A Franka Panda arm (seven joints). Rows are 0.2 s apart.
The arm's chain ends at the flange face. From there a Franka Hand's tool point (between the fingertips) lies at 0.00 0.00 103.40 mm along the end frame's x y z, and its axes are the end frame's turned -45 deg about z.
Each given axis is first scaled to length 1.
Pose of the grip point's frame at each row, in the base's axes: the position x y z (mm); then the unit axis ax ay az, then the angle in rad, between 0 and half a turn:
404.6, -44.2, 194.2, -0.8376, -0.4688, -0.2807, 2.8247
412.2, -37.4, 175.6, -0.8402, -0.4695, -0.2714, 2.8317
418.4, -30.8, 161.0, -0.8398, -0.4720, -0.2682, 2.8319
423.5, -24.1, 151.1, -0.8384, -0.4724, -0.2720, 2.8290
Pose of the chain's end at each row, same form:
372.3, -97.7, 276.6, -0.9726, -0.1149, -0.2022, 2.6324
381.0, -89.6, 259.2, -0.9742, -0.1144, -0.1946, 2.6462
387.8, -82.8, 245.0, -0.9745, -0.1169, -0.1916, 2.6488
392.5, -76.7, 234.6, -0.9738, -0.1178, -0.1947, 2.6432

